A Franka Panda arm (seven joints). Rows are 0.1 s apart.
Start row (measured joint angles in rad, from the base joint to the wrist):
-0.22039 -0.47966 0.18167 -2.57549 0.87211 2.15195 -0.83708
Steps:
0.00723 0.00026 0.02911 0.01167 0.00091 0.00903 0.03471
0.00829 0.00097 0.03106 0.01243 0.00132 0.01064 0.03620
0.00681 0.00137 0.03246 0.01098 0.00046 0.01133 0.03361
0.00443 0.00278 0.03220 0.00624 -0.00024 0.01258 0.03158
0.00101 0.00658 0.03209 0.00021 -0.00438 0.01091 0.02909
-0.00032 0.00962 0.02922 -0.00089 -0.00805 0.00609 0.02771
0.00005 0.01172 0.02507 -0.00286 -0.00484 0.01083 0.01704
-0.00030 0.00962 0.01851 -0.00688 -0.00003 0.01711 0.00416
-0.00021 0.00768 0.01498 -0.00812 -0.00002 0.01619 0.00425
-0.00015 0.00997 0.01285 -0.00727 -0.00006 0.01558 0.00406
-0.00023 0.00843 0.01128 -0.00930 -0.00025 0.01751 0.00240
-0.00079 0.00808 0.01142 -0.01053 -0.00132 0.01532 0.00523
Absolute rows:
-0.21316 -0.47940 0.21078 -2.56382 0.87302 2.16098 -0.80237
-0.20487 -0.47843 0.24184 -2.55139 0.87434 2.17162 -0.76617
-0.19806 -0.47706 0.27430 -2.54041 0.87480 2.18295 -0.73256
-0.19363 -0.47428 0.30650 -2.53417 0.87456 2.19553 -0.70098
-0.19262 -0.46770 0.33859 -2.53396 0.87018 2.20644 -0.67189
-0.19294 -0.45808 0.36781 -2.53485 0.86213 2.21253 -0.64418
-0.19289 -0.44636 0.39288 -2.53771 0.85729 2.22336 -0.62714
-0.19319 -0.43674 0.41139 -2.54459 0.85726 2.24047 -0.62298
-0.19340 -0.42906 0.42637 -2.55271 0.85724 2.25666 -0.61873
-0.19355 -0.41909 0.43922 -2.55998 0.85718 2.27224 -0.61467
-0.19378 -0.41066 0.45050 -2.56928 0.85693 2.28975 -0.61227
-0.19457 -0.40258 0.46192 -2.57981 0.85561 2.30507 -0.60704

